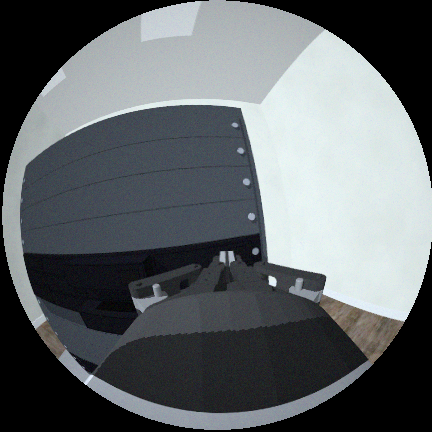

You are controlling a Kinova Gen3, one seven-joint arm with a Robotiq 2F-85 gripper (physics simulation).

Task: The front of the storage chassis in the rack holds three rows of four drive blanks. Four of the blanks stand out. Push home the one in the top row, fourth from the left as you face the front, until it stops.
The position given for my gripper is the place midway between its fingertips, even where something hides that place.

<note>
I see my gripper [226, 259] and a rack [140, 193].
</note>
